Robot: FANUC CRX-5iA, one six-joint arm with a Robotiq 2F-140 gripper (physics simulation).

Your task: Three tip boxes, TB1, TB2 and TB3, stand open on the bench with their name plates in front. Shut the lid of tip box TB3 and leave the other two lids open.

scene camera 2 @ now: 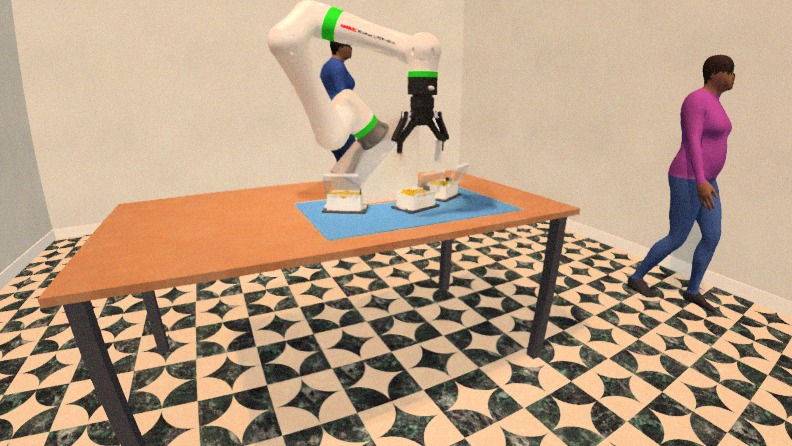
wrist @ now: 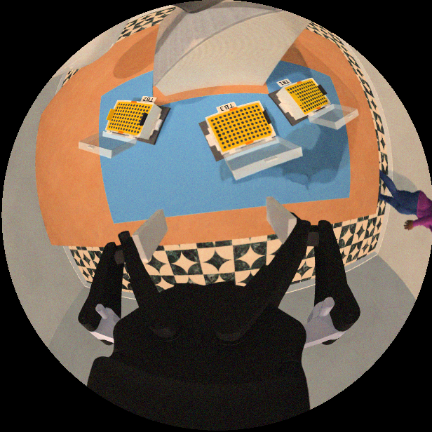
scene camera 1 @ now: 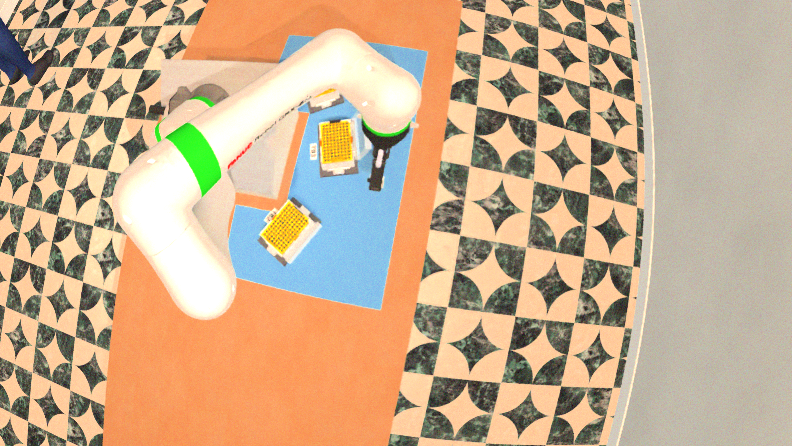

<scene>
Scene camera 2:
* my gripper: 420,163
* clear lid: 335,185
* blue mat: 379,218
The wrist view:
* my gripper: 214,213
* clear lid: 334,116
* clear lid: 109,144
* clear lid: 251,158
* blue mat: 178,173
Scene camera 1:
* blue mat: 347,260
</scene>
